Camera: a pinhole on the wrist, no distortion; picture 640 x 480 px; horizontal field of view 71.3 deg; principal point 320.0 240.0 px. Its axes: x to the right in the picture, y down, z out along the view. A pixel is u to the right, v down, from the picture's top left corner.
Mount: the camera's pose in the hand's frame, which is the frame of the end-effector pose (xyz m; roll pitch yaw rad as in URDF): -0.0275 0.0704 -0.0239 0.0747 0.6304 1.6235
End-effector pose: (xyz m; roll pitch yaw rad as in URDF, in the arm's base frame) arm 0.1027 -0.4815 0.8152 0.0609 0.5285 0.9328
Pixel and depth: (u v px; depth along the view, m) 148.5 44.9 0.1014
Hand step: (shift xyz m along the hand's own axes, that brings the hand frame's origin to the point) 0.0228 0.0993 0.0781
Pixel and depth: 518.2 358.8 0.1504
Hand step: -0.0638 0.2128 0.0603
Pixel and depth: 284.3 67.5 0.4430
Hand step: 0.1643 0.3051 0.3435
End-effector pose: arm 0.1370 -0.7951 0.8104 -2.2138 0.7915 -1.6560
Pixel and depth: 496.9 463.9 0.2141
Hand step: -0.1290 0.2645 0.1050
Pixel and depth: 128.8 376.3 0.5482
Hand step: -0.1608 0.2034 0.5663
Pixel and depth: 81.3 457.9 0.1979
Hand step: -0.1108 0.1011 0.2038
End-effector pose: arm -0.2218 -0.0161 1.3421 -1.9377 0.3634 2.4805
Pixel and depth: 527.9 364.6 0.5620
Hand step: -0.1708 0.6124 0.2839
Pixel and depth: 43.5 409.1 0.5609
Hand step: -0.2005 0.1196 0.6457
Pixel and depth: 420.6 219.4 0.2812
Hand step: -0.0050 0.2878 0.1645
